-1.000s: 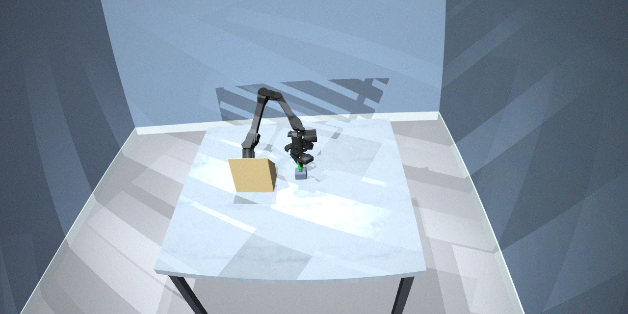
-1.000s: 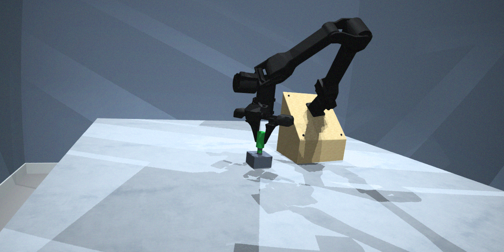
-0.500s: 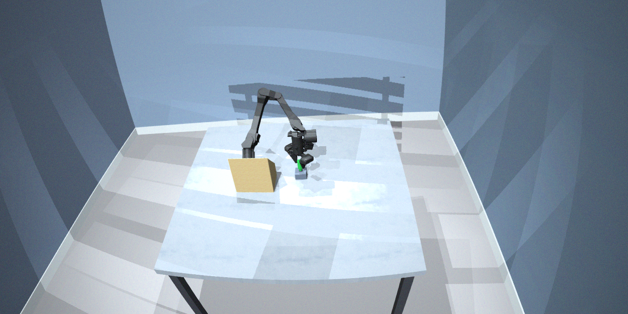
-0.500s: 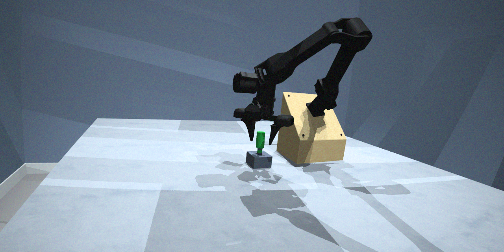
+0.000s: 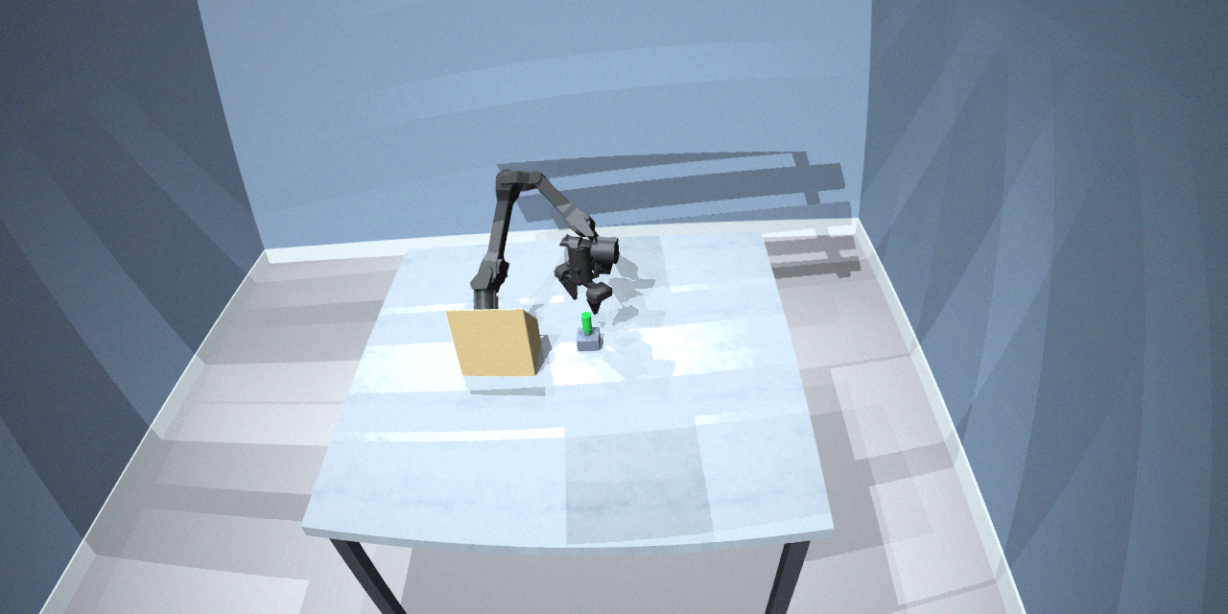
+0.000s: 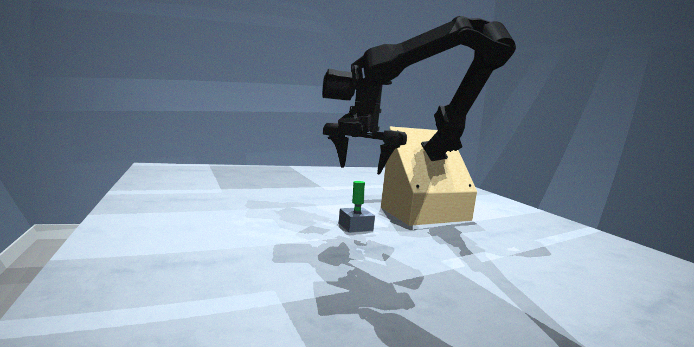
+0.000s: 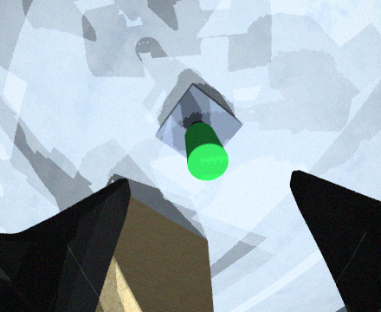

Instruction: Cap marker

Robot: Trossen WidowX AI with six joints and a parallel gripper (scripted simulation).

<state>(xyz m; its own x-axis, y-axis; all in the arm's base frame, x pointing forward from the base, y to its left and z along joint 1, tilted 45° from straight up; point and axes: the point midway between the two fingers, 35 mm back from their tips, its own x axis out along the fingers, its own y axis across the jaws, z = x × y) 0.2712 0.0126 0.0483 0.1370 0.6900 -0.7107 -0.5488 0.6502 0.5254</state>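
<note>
My gripper tip is 5 cm above the green cap. Round my gripper tip: grey holder block: 12 cm below.
</note>
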